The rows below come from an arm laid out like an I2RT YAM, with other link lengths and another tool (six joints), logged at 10 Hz.
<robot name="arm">
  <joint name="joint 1" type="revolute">
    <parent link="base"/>
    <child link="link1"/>
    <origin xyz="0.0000 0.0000 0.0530" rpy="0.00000 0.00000 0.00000"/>
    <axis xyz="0 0 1"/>
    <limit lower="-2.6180" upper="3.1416"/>
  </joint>
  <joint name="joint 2" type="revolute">
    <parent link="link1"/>
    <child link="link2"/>
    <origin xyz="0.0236 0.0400 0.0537" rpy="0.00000 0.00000 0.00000"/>
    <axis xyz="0 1 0"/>
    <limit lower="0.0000" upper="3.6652"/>
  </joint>
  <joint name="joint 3" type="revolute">
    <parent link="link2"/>
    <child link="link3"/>
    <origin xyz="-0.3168 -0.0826 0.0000" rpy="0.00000 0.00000 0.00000"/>
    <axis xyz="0 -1 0"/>
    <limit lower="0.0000" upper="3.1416"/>
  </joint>
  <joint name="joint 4" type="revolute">
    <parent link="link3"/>
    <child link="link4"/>
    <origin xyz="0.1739 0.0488 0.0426" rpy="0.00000 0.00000 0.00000"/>
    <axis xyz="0 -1 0"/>
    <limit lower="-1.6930" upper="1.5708"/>
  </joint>
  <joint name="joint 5" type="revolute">
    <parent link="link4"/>
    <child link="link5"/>
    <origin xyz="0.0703 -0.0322 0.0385" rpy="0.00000 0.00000 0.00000"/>
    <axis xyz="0 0 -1"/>
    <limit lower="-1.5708" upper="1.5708"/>
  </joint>
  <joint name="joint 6" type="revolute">
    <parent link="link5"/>
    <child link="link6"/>
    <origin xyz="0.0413 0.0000 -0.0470" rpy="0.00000 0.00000 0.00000"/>
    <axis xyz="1 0 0"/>
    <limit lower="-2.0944" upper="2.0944"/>
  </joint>
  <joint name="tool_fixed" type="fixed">
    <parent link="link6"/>
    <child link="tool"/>
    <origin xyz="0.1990 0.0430 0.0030" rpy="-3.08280 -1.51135 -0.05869"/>
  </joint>
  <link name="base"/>
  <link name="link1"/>
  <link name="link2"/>
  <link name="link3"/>
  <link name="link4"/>
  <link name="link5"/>
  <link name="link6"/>
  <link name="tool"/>
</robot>
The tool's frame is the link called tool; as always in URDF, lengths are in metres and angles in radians.
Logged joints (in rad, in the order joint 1, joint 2, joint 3, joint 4, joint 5, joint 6), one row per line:
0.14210 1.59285 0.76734 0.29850 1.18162 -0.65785
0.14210 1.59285 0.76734 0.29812 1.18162 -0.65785
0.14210 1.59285 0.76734 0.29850 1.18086 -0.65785
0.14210 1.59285 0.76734 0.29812 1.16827 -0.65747
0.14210 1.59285 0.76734 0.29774 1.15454 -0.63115
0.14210 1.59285 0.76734 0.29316 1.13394 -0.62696
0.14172 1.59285 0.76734 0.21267 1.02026 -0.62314
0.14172 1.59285 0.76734 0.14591 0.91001 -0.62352
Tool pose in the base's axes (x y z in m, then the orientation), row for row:
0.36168 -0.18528 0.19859 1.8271 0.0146 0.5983
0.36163 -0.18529 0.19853 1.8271 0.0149 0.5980
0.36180 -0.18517 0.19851 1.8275 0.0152 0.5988
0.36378 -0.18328 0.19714 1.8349 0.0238 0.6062
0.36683 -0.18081 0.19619 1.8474 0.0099 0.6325
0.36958 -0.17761 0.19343 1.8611 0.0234 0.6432
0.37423 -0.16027 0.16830 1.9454 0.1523 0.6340
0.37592 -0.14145 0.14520 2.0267 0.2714 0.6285
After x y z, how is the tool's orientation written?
As a rotation vector, in radians.
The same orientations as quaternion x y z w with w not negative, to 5 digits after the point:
0.77921 0.00623 0.25516 0.57245
0.77922 0.00635 0.25503 0.57248
0.77930 0.00648 0.25535 0.57222
0.78119 0.01013 0.25809 0.56835
0.78378 0.00420 0.26835 0.56005
0.78731 0.00990 0.27210 0.55318
0.81084 0.06348 0.26425 0.51835
0.83089 0.11127 0.25767 0.48047

